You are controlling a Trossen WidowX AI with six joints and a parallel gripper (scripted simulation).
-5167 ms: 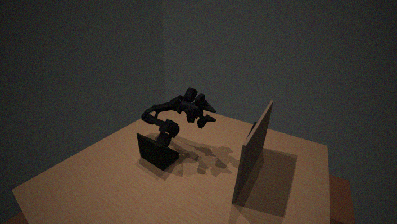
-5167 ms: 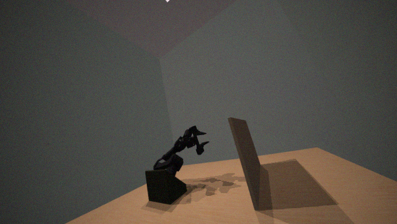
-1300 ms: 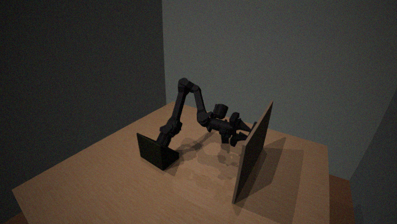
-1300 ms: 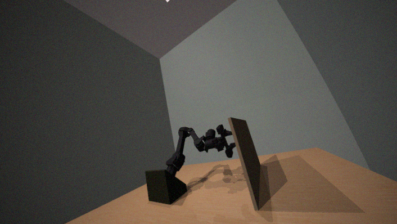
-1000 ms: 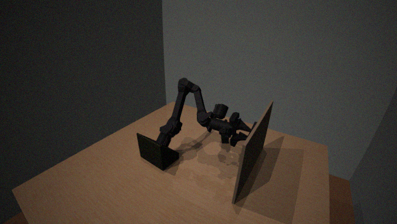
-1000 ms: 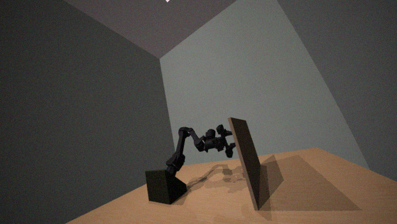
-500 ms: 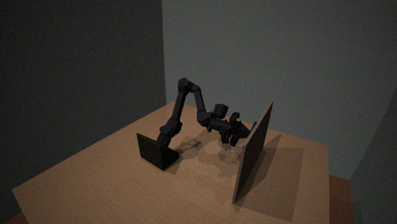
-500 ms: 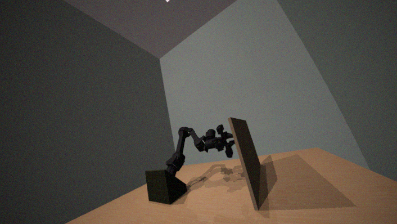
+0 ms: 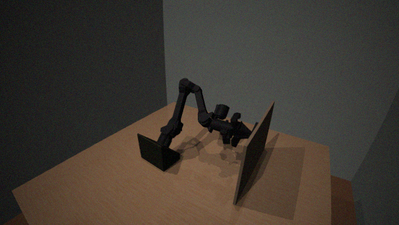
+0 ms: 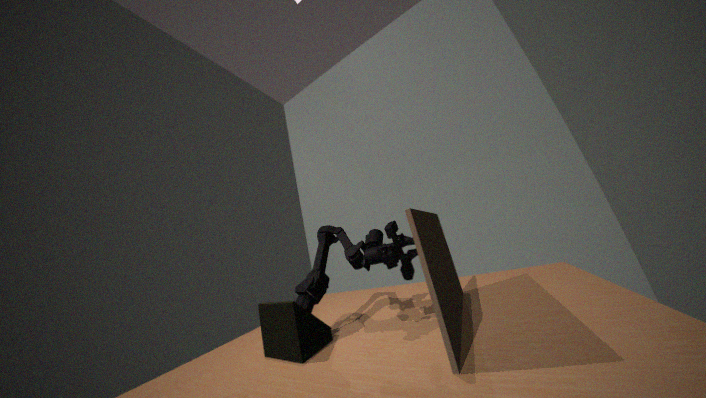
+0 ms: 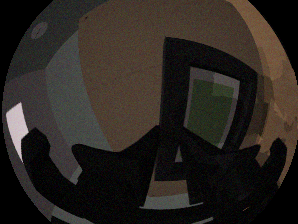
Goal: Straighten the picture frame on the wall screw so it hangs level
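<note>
Now: gripper tip 5 cm above the picture frame, 2 cm to the right of it and 1 cm short of it. Also, from my gripper tip: wall panel: 6 cm below, 2 cm ahead, 1 cm to the left.
</note>
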